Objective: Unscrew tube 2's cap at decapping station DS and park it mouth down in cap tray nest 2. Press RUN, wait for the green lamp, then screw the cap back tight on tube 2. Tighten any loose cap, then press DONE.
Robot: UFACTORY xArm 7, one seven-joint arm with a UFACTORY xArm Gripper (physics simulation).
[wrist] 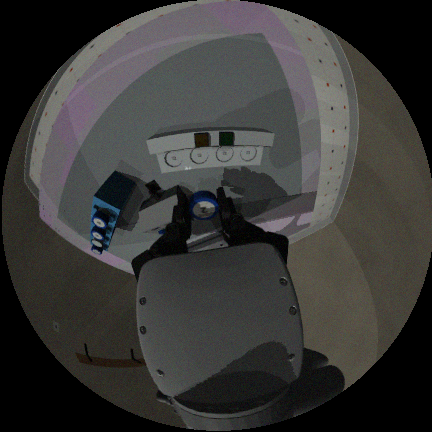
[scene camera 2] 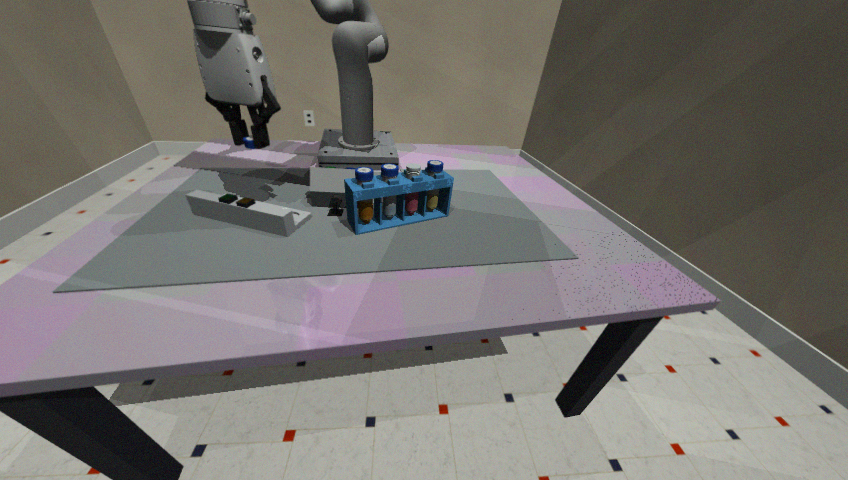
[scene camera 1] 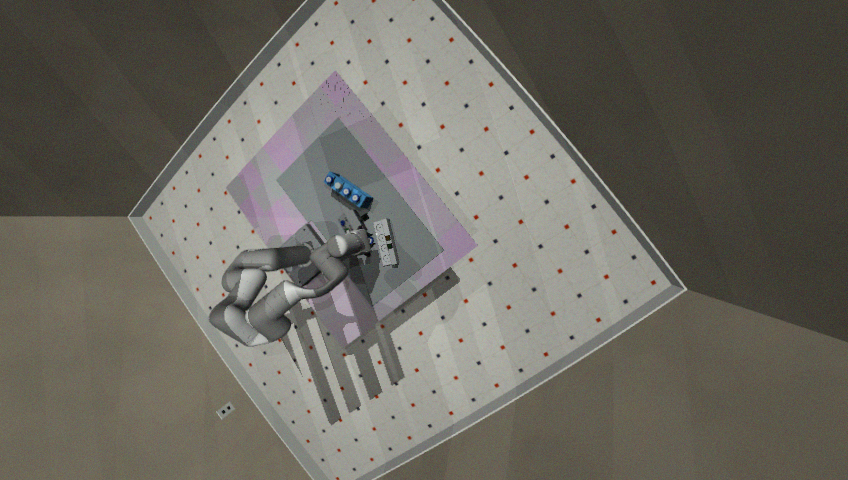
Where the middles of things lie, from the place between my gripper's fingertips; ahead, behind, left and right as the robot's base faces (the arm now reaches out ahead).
My gripper is now 13 cm to the right of the grey button box [scene camera 2: 327, 189], 10 cm above it and 8 cm past it.
